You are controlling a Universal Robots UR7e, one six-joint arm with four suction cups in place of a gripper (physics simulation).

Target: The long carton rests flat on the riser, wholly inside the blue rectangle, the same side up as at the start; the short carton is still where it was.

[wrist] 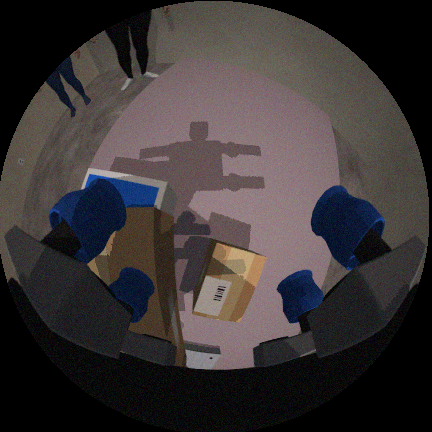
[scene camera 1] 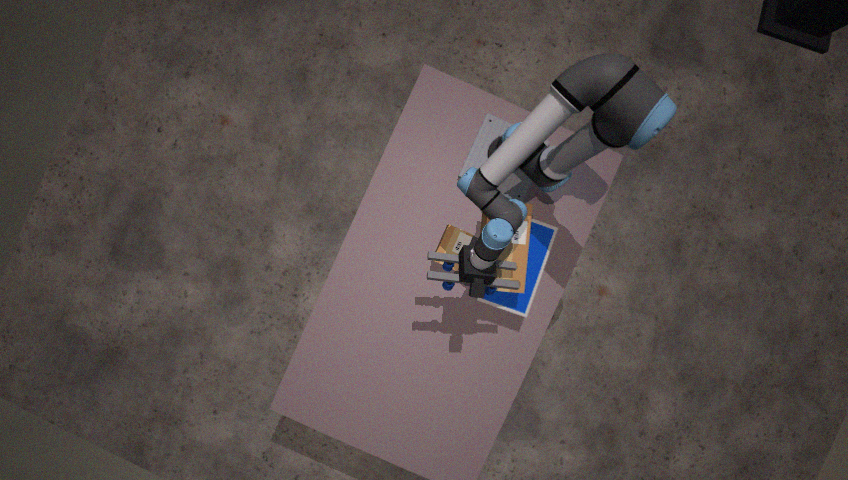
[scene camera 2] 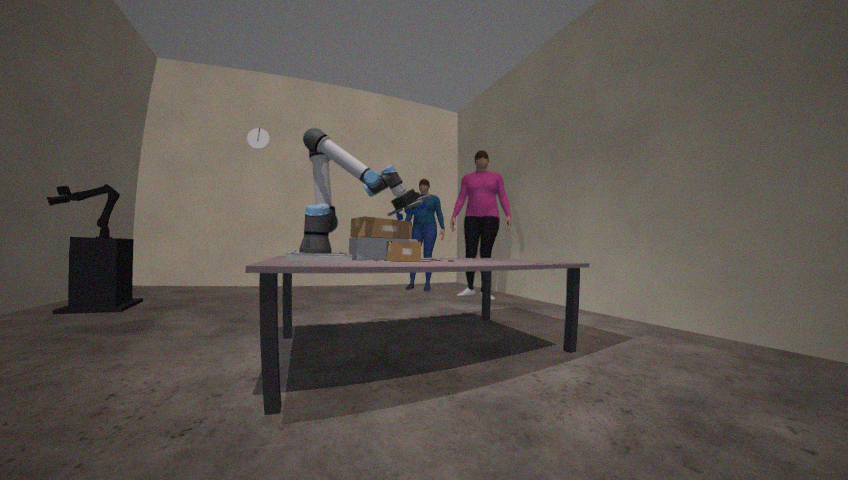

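Seen in the pictures: hand, its tool point: (wrist: 218,258) (scene camera 2: 413,214); arm's base, origin of its link: (scene camera 2: 315,252).
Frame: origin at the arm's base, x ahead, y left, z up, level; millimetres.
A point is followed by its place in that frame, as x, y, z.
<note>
The long carton (scene camera 1: 521,254) {381, 105, 187} (scene camera 2: 374,227) {285, -44, 136} (wrist: 135,240) {501, 11, 187} lies on the grey riser (scene camera 2: 365,248) {273, 45, 27} (wrist: 170,197) {571, 21, 33}, label upright in scene camera 2. It sits askew to the blue rectangle (scene camera 1: 538,252) {353, 198, 87} (wrist: 142,192) {563, 60, 87}, and its end toward the arm's base reaches past the blue. Whether it lies fully flat is unclear. The short carton (scene camera 1: 449,237) {385, -140, 68} (scene camera 2: 404,251) {398, -164, 17} (wrist: 237,270) {456, -125, 68} stands on the table beside the riser. My gripper (scene camera 1: 470,277) {505, -58, 222} (scene camera 2: 409,212) (wrist: 217,257) {505, -58, 222} is open, tilted, and holds nothing. Its left cups in the wrist view overlap the long carton; contact cannot be told.
The pink table (scene camera 1: 357,333) {865, -396, -33} (scene camera 2: 505,265) {667, -572, -33} (wrist: 280,125) {928, -270, -33} carries the arm's grey base plate (scene camera 1: 479,142) {-19, -116, -1} beside the riser. A person in pink (scene camera 2: 483,193) and one in teal (scene camera 2: 429,211) stand behind the table. A black pedestal with a small arm (scene camera 2: 101,270) stands at the left.
</note>
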